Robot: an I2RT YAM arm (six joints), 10 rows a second.
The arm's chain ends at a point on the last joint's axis. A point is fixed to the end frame.
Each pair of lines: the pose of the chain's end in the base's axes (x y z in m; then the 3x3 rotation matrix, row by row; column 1 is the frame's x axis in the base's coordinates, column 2 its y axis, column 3 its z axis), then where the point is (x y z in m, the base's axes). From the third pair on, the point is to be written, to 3 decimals.
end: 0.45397 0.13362 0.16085; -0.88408 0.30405 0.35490; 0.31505 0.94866 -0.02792; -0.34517 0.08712 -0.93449
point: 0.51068 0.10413 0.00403
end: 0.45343 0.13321 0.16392; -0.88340 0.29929 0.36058; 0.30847 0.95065 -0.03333; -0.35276 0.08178 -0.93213
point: 0.51121 0.10280 0.00766
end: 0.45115 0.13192 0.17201; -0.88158 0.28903 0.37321; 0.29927 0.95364 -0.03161; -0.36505 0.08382 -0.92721
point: 0.511 0.102 0.017
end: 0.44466 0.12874 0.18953; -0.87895 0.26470 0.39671; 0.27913 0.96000 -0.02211; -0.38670 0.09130 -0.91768
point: 0.509 0.100 0.036
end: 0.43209 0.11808 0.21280; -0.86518 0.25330 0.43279; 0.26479 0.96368 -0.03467; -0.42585 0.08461 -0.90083
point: 0.503 0.087 0.062
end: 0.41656 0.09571 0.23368; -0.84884 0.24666 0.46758; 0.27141 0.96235 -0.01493; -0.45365 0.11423 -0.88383
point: 0.493 0.068 0.085
